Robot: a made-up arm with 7 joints. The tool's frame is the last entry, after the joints.
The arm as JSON. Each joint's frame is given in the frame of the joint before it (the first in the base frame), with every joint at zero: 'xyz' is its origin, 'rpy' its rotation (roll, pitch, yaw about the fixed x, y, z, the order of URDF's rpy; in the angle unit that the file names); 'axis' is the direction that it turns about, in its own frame. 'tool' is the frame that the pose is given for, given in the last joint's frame.
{
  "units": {
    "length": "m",
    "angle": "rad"
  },
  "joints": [
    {
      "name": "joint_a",
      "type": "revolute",
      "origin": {
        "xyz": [
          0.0,
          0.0,
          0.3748
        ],
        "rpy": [
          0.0,
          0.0,
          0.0
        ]
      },
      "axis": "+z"
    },
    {
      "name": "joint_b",
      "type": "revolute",
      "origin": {
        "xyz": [
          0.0,
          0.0,
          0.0
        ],
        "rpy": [
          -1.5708,
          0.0,
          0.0
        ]
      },
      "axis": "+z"
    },
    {
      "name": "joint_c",
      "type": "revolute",
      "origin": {
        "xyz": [
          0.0,
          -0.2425,
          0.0
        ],
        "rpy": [
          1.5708,
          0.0,
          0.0
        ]
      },
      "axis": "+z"
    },
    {
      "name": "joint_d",
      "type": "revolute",
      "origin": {
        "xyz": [
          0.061,
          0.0,
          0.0
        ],
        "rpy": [
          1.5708,
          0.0,
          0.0
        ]
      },
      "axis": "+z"
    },
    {
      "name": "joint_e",
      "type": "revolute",
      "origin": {
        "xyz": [
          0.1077,
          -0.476,
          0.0
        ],
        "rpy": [
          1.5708,
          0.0,
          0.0
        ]
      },
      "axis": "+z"
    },
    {
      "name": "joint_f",
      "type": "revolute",
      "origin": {
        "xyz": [
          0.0,
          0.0,
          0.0
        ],
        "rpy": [
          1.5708,
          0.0,
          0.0
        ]
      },
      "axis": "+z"
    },
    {
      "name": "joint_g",
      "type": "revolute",
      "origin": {
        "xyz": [
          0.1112,
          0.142,
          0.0
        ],
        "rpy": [
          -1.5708,
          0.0,
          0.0
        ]
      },
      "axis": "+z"
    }
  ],
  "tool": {
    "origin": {
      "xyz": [
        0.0,
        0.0,
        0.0
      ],
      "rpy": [
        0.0,
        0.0,
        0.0
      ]
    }
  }
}
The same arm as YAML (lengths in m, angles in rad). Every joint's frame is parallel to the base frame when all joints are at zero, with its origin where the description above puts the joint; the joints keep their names.
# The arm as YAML. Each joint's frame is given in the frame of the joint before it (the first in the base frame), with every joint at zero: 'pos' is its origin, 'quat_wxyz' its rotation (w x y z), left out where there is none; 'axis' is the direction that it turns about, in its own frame. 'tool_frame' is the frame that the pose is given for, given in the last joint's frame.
length_unit: m
angle_unit: rad
joints:
  - joint: joint_a
    pos: [0.0, 0.0, 0.3748]
    axis: [0.0, 0.0, 1.0]
  - joint: joint_b
    pos: [0.0, 0.0, 0.0]
    axis: [0.0, 1.0, 0.0]
  - joint: joint_c
    pos: [0.0, 0.0, 0.2425]
    axis: [0.0, 0.0, 1.0]
  - joint: joint_d
    pos: [0.061, 0.0, 0.0]
    axis: [0.0, -1.0, 0.0]
  - joint: joint_e
    pos: [0.1077, 0.0, -0.476]
    axis: [0.0, 0.0, -1.0]
  - joint: joint_f
    pos: [0.0, 0.0, 0.0]
    axis: [0.0, 1.0, 0.0]
  - joint: joint_g
    pos: [0.1112, 0.0, -0.142]
    axis: [0.0, 0.0, -1.0]
tool_frame:
  pos: [0.0, 0.0, 0.0]
  quat_wxyz: [0.000004, -0.999995, 0.0, 0.0]

